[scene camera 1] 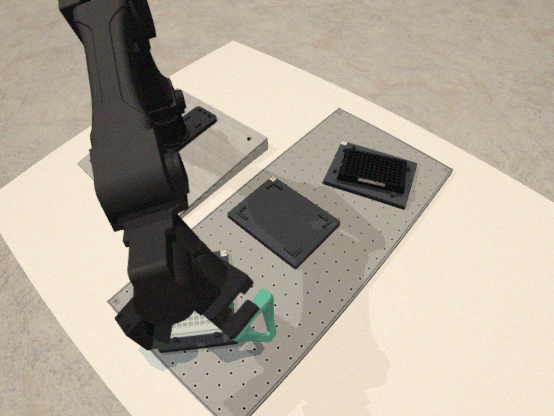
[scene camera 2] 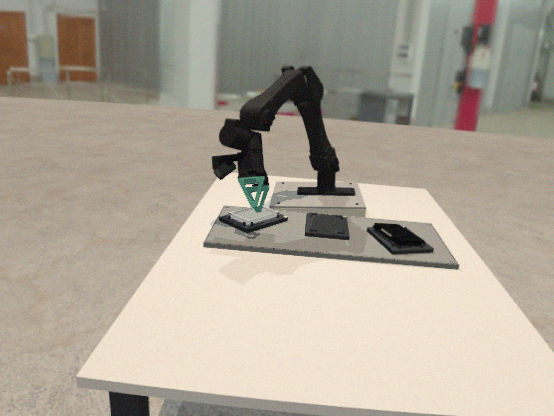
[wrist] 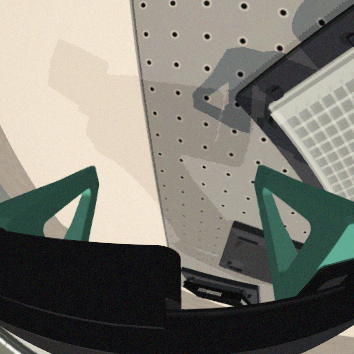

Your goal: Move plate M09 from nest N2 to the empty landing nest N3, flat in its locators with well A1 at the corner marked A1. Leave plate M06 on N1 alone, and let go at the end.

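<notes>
A white well plate [scene camera 1: 195,325] [scene camera 2: 245,216] [wrist: 327,135] lies in a dark nest [scene camera 1: 200,345] [wrist: 260,96] at one end of the perforated board. A black well plate [scene camera 1: 375,167] [scene camera 2: 400,234] sits on the nest [scene camera 1: 327,179] at the other end. Plate and nest labels are too small to read. The empty landing nest [scene camera 1: 285,220] [scene camera 2: 326,225] [wrist: 247,245] lies between them, with a pale corner mark. My gripper [scene camera 2: 257,207] [wrist: 176,173] is open and empty, low over the white plate's area. In scene camera 1, one teal finger [scene camera 1: 268,320] shows; the arm hides the other and part of the white plate.
The perforated board [scene camera 1: 330,280] [scene camera 2: 280,247] [wrist: 192,107] carries all three nests on the pale table [scene camera 1: 450,310] [scene camera 2: 300,330] [wrist: 30,90]. The arm's base plate [scene camera 1: 225,150] [scene camera 2: 320,202] stands behind the board, with a raised edge.
</notes>
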